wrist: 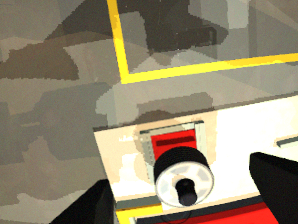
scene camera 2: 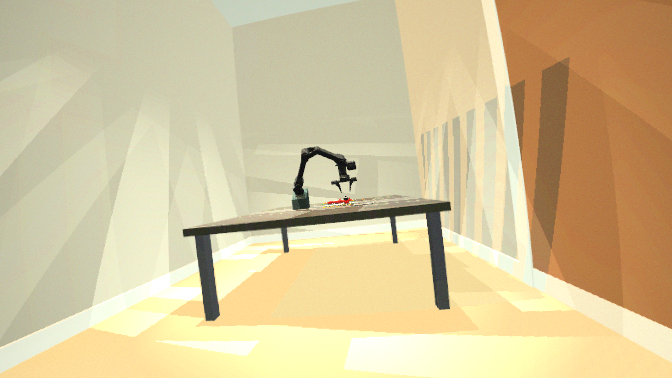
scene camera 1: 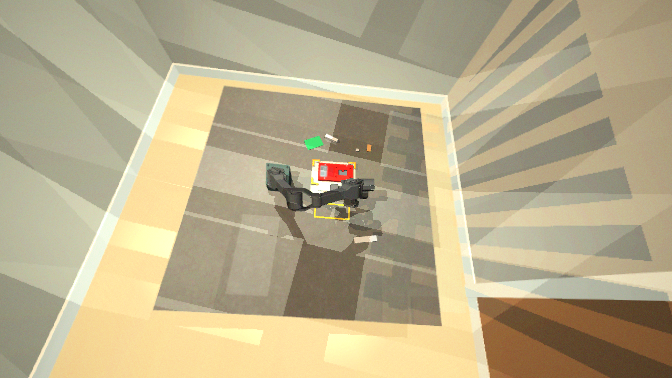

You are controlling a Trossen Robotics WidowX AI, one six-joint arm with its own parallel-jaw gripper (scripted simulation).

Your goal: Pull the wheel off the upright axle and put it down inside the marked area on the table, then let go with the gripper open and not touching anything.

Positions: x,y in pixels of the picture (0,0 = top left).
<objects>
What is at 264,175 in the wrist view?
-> My gripper.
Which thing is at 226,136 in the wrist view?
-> A white base plate.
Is my gripper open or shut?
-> Open.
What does my gripper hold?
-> Nothing.
</objects>
